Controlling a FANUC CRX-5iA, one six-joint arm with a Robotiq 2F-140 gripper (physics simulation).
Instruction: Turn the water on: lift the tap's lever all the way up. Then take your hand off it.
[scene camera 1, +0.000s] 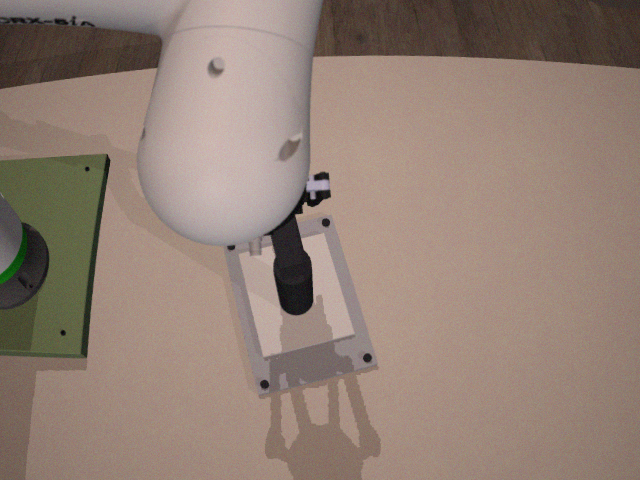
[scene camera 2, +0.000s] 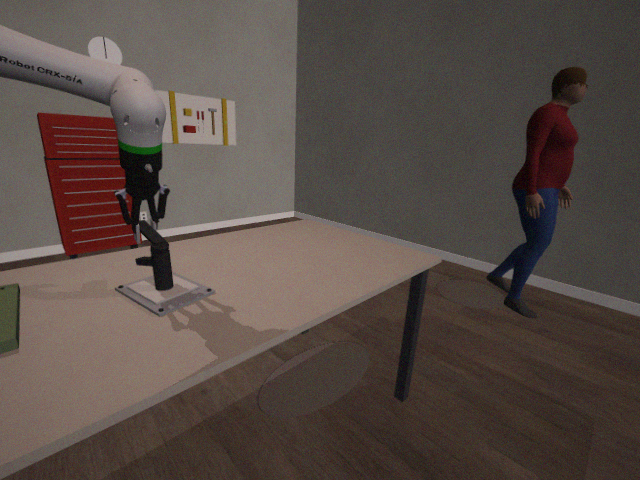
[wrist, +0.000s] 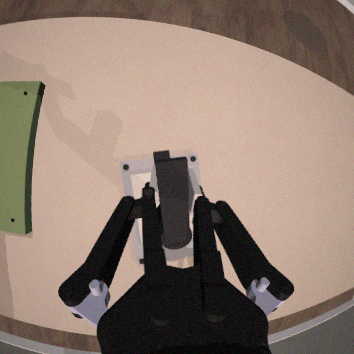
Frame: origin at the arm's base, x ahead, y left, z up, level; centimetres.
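Seen in the pictures: gripper, fingertip midpoint: (scene camera 2: 145, 239) (wrist: 171, 175); arm's base at its link origin: (scene camera 1: 9, 266).
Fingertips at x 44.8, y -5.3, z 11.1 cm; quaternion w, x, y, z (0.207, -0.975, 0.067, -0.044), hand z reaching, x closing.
Observation:
Offsets run from my fingertips to a thing's top centre. "pt": to the spot under its first point. Level surfaces: height alone.
The black tap {pt dx -0.5, dy -10.7, dz -5.4 cm} (scene camera 1: 294, 297) (scene camera 2: 163, 271) stands upright on a grey base plate (scene camera 1: 347, 289) (scene camera 2: 188, 301) (wrist: 127, 180). Its lever {pt dx -0.1, dy -6.3, dz +2.2 cm} (scene camera 1: 287, 240) (scene camera 2: 154, 235) (wrist: 173, 215) slopes upward from the top of the column, with its free end raised. The short spout {dx -0.5, dy -1.4, dz -4.4 cm} (scene camera 2: 144, 261) (wrist: 161, 154) sticks out below the lever. My gripper (scene camera 2: 145, 226) (wrist: 171, 175) points down and is shut on the lever near its free end, one finger on each side. In the first scene view the arm hides the fingertips.
A green board (scene camera 1: 67, 258) (scene camera 2: 9, 317) (wrist: 15, 160) lies left of the tap and carries the robot's base (scene camera 1: 31, 263). A red tool cabinet (scene camera 2: 93, 196) stands behind the table {dz -14.3 cm} (scene camera 2: 289, 268). A person in a red top (scene camera 2: 550, 144) is beyond the table at the right.

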